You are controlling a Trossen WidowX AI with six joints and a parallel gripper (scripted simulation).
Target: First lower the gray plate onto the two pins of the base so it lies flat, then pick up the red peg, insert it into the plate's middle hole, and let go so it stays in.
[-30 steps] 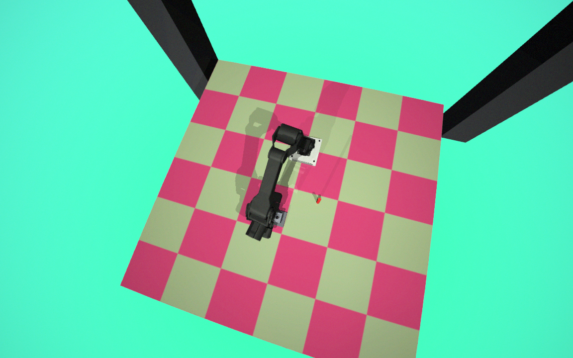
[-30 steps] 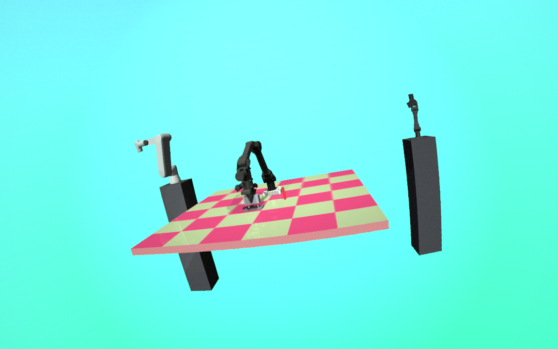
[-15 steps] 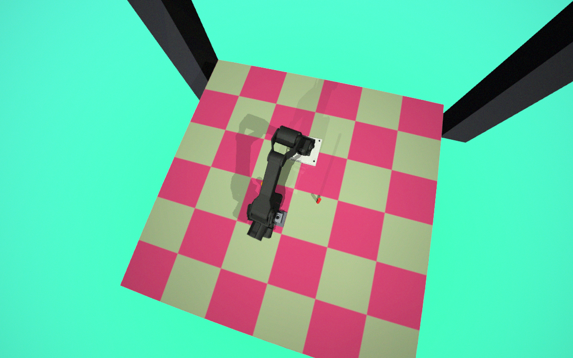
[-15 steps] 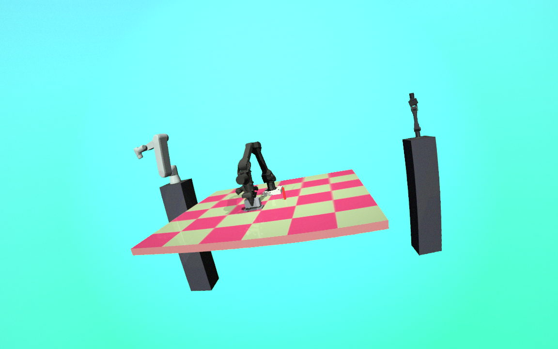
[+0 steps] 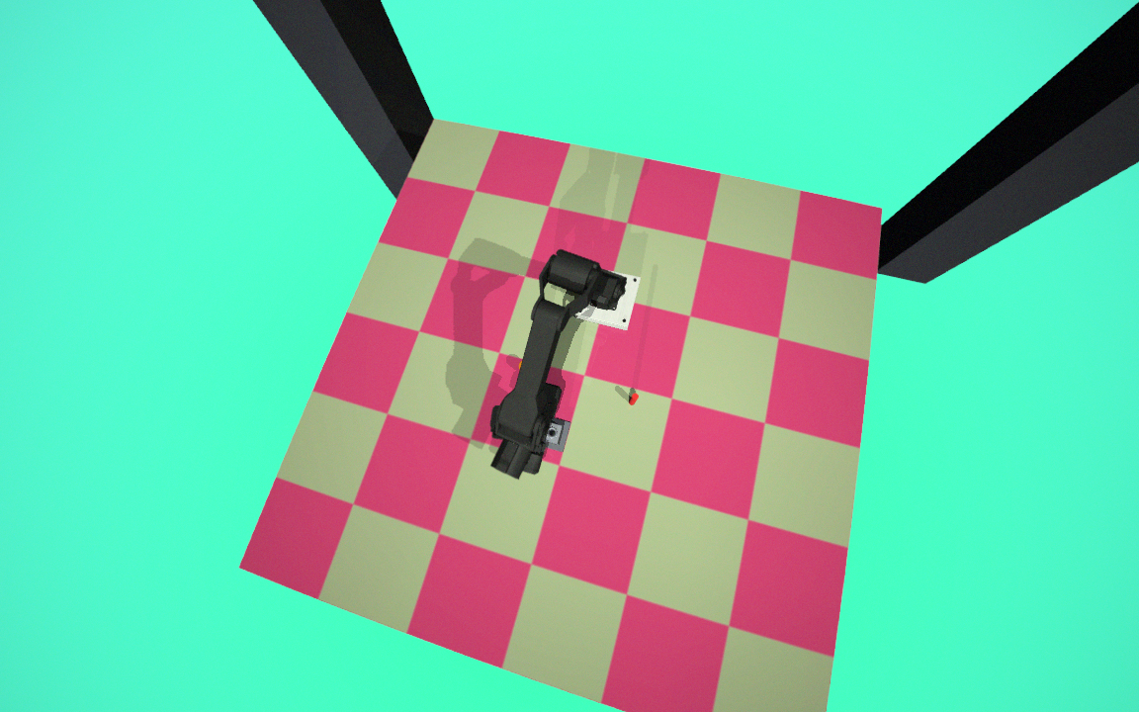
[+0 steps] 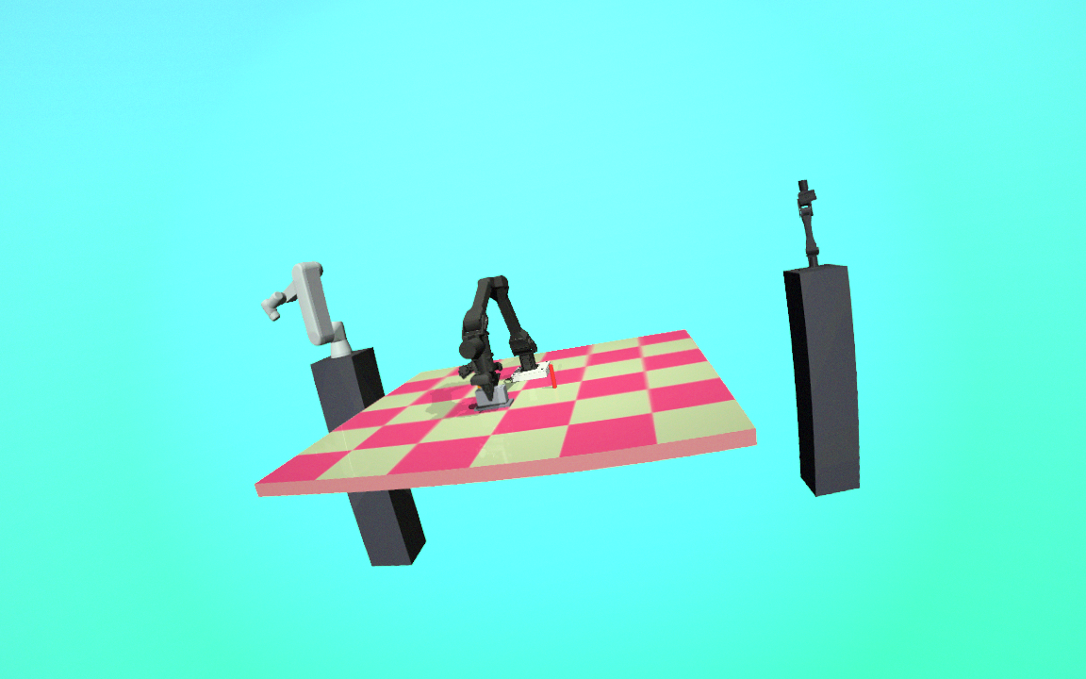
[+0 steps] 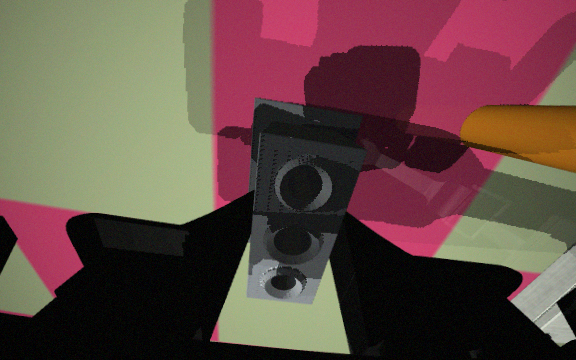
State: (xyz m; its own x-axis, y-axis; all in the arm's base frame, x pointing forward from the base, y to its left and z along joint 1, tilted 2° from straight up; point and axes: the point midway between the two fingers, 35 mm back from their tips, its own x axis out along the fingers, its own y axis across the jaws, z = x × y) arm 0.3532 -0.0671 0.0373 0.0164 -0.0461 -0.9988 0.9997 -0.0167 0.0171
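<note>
My gripper tip is now 2 cm above the base. Round my gripper tip: red peg: 19 cm to the left, 12 cm behind, 2 cm above; then orange peg: 13 cm behind, 6 cm to the right, 2 cm above; then gray plate: 2 cm above.
</note>
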